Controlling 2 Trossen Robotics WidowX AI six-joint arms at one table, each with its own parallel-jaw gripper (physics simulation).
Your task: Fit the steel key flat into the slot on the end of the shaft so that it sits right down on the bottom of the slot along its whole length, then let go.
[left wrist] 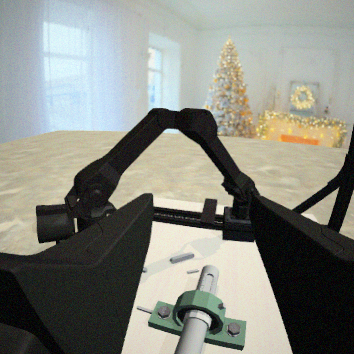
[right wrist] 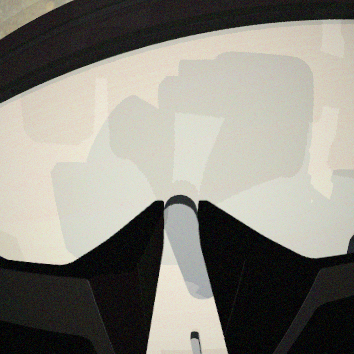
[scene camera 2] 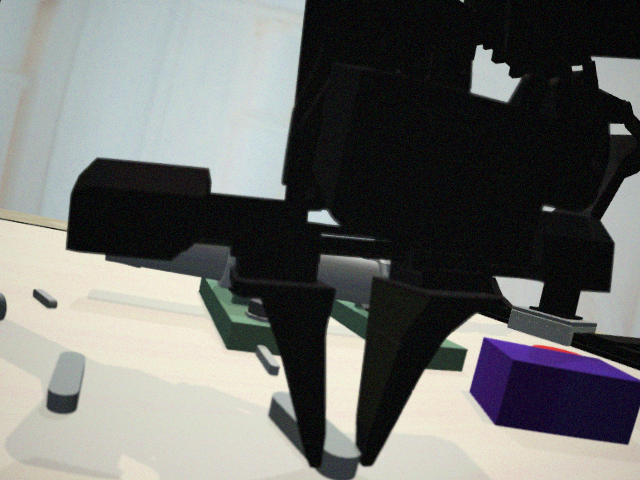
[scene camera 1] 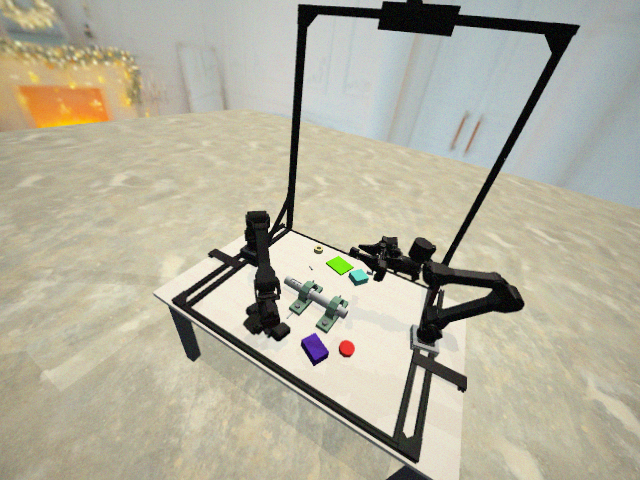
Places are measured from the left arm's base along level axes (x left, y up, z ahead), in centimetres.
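Pixels of known places: left gripper, fingertip midpoint: (left wrist: 202,203) (scene camera 1: 357,249); right gripper, fingertip midpoint: (right wrist: 180,208) (scene camera 2: 338,462) (scene camera 1: 268,335); left arm's base, link origin: (scene camera 2: 555,314) (scene camera 1: 425,337); right arm's base, link origin: (left wrist: 239,214) (scene camera 1: 254,247).
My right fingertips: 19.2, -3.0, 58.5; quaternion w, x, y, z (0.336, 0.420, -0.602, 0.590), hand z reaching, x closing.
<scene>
For each thing: its top centre in the pictures, then the offset to it from my right fingertips, as dx, dy, dz. "*": a spot on its surface instead.
- steel key, top centre: (scene camera 2: 312,420) (right wrist: 191,258) -2.5, +0.5, -0.5
- grey shaft, top centre: (scene camera 2: 299,241) (left wrist: 194,322) (scene camera 1: 315,292) -21.5, +6.9, -11.3
- slot, surface spot: (left wrist: 210,278) * -25.4, +5.8, -0.2
- purple block, top centre: (scene camera 2: 561,359) (scene camera 1: 315,345) -0.3, +3.5, -18.1
- red disc, top centre: (scene camera 2: 563,354) (scene camera 1: 347,347) -4.7, +2.1, -29.3
- green sheet, top centre: (scene camera 1: 339,264) -50.9, +0.5, -16.7
- teal block, top centre: (scene camera 1: 359,274) -44.5, +3.1, -27.6
- ring, top centre: (scene camera 1: 318,247) -58.1, +2.0, -2.7
The steel key (scene camera 2: 338,446) (right wrist: 189,250) is a grey round-ended bar low over or on the table. My right gripper (scene camera 2: 340,459) (right wrist: 180,208) is shut on it near one end; the key runs slightly askew between the fingers. Whether its underside touches the table is unclear. The grey shaft (scene camera 1: 320,298) (left wrist: 192,340) lies level in two green bearing blocks (scene camera 1: 305,299) (left wrist: 200,305). The slot (left wrist: 210,278) on its end faces up and looks empty in the left wrist view. In scene camera 2 my right arm hides much of the shaft. My left gripper (left wrist: 202,203) is open and empty, away from the shaft.
Another grey key (scene camera 2: 66,382) (left wrist: 182,258) and small bars (scene camera 2: 44,298) (scene camera 2: 267,360) lie around the shaft. A purple block (scene camera 1: 314,348) (scene camera 2: 558,392) and red disc (scene camera 1: 346,348) lie in front. A green sheet (scene camera 1: 339,265), teal block (scene camera 1: 358,276) and ring (scene camera 1: 318,249) lie behind.
</scene>
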